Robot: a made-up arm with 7 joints.
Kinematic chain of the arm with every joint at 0, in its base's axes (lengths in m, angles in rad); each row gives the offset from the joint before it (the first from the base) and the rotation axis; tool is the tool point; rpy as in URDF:
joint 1: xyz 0 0 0.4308 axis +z
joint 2: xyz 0 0 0 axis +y
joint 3: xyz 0 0 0.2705 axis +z
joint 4: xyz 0.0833 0 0 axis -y
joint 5: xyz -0.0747 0 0.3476 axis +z
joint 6: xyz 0 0 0 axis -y
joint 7: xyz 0.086 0 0 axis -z
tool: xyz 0 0 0 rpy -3.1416 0 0
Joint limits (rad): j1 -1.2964..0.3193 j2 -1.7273..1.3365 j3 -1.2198..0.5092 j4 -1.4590..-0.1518 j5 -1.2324..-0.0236 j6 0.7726..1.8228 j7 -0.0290..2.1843
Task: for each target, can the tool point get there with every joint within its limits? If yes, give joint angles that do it. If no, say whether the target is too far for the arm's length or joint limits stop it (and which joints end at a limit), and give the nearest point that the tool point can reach.
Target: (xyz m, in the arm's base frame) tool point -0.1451 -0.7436 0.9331
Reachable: no: too far | nearest point -0.1056 -0.5912 0.8322 | short by 0.187 m
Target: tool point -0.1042 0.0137 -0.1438
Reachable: no: joint limits stop it (at a limit: joint 1, joint 2, joint 4, joint 5, joint 6) | nearest point 0.0357 -0.4381 0.0407 | short by 0.508 m
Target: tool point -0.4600 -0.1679 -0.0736
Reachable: no: joint limits stop it (at a limit: joint 2, joint 3, joint 4, joint 5, joint 6) | nearest point -0.6369 -0.2325 0.3017 | short by 0.420 m
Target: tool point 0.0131 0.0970 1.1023
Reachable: yes | joints -1.0303 -0.7127 0.1796 -0.8693 -0.1568 0.9356 1.5945
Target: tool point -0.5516 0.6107 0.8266
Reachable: no: too far | nearest point -0.4377 0.4846 0.7449 | short by 0.189 m
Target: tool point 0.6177 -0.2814 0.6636
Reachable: yes | joints -0.4330 0.9665 0.0717 -0.3870 -0.5024 1.3230 0.7971
